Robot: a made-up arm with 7 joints. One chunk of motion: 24 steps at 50 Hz.
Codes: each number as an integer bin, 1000 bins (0 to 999) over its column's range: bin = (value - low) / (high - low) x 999, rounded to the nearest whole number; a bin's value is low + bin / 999 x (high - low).
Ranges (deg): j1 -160..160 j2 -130..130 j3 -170.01..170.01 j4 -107..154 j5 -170.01..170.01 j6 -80.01..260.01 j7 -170.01..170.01
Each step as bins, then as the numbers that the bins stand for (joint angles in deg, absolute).
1 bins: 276 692 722 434 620 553 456
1 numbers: -71.59 50.10 75.73 6.39 41.01 108.21 -14.81
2 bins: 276 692 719 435 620 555 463
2 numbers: -71.59 50.10 74.71 6.65 41.01 108.89 -12.42
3 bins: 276 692 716 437 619 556 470
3 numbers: -71.59 50.10 73.69 7.17 40.67 109.23 -10.04
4 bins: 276 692 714 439 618 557 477
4 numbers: -71.59 50.10 73.01 7.69 40.33 109.57 -7.66
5 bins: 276 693 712 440 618 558 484
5 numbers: -71.59 50.36 72.33 7.95 40.33 109.91 -5.28
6 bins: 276 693 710 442 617 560 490
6 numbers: -71.59 50.36 71.65 8.48 39.99 110.59 -3.23
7 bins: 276 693 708 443 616 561 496
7 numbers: -71.59 50.36 70.97 8.74 39.65 110.93 -1.19
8 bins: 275 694 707 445 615 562 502
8 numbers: -71.91 50.62 70.62 9.26 39.31 111.27 0.85
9 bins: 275 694 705 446 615 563 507
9 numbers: -71.91 50.62 69.94 9.52 39.31 111.61 2.55
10 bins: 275 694 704 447 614 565 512
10 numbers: -71.91 50.62 69.60 9.78 38.97 112.29 4.25
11 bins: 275 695 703 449 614 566 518
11 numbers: -71.91 50.88 69.26 10.31 38.97 112.63 6.30
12 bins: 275 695 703 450 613 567 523
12 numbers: -71.91 50.88 69.26 10.57 38.63 112.97 8.00
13 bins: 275 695 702 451 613 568 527
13 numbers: -71.91 50.88 68.92 10.83 38.63 113.31 9.36
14 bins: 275 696 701 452 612 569 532
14 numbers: -71.91 51.14 68.58 11.09 38.29 113.66 11.06
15 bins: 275 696 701 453 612 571 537
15 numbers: -71.91 51.14 68.58 11.35 38.29 114.34 12.76
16 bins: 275 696 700 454 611 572 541
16 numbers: -71.91 51.14 68.24 11.61 37.95 114.68 14.12
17 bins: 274 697 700 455 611 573 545
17 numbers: -72.23 51.40 68.24 11.87 37.95 115.02 15.49
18 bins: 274 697 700 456 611 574 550
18 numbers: -72.23 51.40 68.24 12.14 37.95 115.36 17.19
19 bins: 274 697 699 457 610 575 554
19 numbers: -72.23 51.40 67.90 12.40 37.61 115.70 18.55
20 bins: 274 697 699 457 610 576 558
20 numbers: -72.23 51.40 67.90 12.40 37.61 116.04 19.91
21 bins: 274 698 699 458 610 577 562
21 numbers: -72.23 51.66 67.90 12.66 37.61 116.38 21.27
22 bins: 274 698 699 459 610 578 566
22 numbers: -72.23 51.66 67.90 12.92 37.61 116.72 22.63
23 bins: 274 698 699 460 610 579 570
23 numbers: -72.23 51.66 67.90 13.18 37.61 117.06 24.00
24 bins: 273 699 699 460 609 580 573
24 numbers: -72.55 51.92 67.90 13.18 37.27 117.40 25.02
